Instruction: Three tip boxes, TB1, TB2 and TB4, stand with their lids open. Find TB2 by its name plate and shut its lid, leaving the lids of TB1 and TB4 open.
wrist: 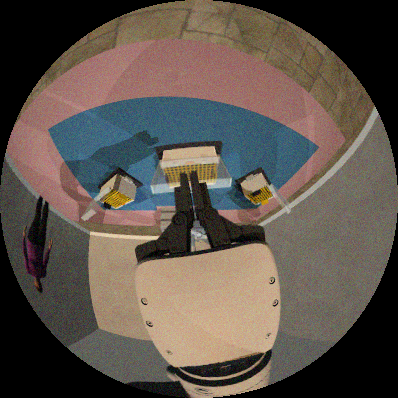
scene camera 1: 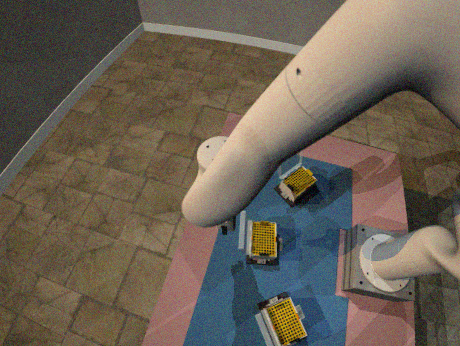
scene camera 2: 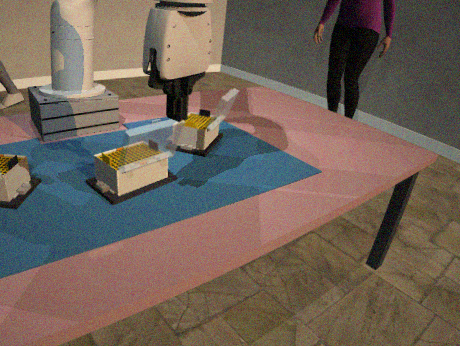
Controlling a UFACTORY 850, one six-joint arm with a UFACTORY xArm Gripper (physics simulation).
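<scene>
The middle tip box, TB2 [scene camera 1: 263, 240] [scene camera 2: 132, 172] [wrist: 190, 155], has a yellow rack. Its clear lid [scene camera 1: 242, 230] [scene camera 2: 150, 131] [wrist: 160, 188] stands open on the side away from the arm's base. TB1 [scene camera 1: 283, 321] [scene camera 2: 197, 132] [wrist: 120, 190] and TB4 [scene camera 1: 298, 184] [scene camera 2: 14, 182] [wrist: 256, 189] stand at either side, TB4 partly cut off in scene camera 2. TB1's lid [scene camera 2: 228, 102] [wrist: 91, 209] and TB4's lid [scene camera 1: 291, 171] [wrist: 282, 201] are open. No name plate is readable. My gripper [scene camera 1: 224, 230] [scene camera 2: 177, 115] [wrist: 189, 180] is shut and empty, by TB2's lid on its outer side; contact is unclear.
The boxes stand on a blue mat [scene camera 1: 320, 260] [scene camera 2: 225, 195] [wrist: 200, 117] on a pink table [scene camera 1: 175, 280] [scene camera 2: 310, 200] [wrist: 175, 70]. The arm's grey base [scene camera 1: 352, 260] [scene camera 2: 75, 120] stands behind TB2. A person [scene camera 2: 350, 55] [wrist: 36, 250] stands beyond the table.
</scene>
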